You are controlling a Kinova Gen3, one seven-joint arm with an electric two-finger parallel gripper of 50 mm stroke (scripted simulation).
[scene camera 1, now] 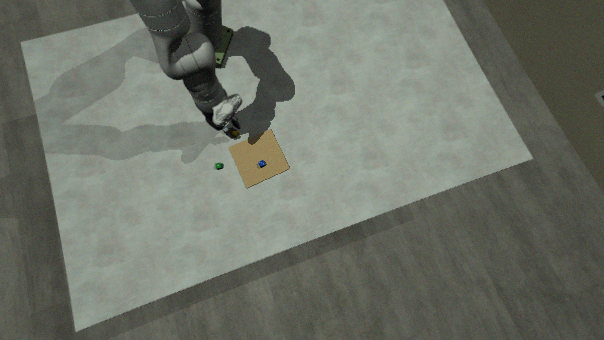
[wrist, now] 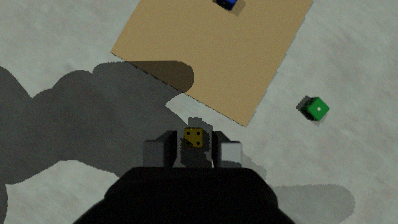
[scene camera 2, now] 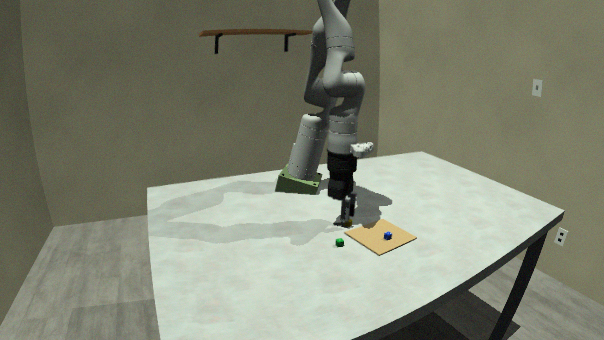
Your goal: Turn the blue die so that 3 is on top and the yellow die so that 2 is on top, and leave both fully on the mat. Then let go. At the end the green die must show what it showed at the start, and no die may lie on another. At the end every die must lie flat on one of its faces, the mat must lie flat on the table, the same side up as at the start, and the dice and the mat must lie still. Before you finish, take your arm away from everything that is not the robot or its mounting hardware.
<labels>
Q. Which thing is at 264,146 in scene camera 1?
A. A tan mat.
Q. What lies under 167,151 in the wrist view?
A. My gripper.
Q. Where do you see a tan mat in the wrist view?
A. At 226,62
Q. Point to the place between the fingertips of my gripper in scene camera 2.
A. At 347,218
</labels>
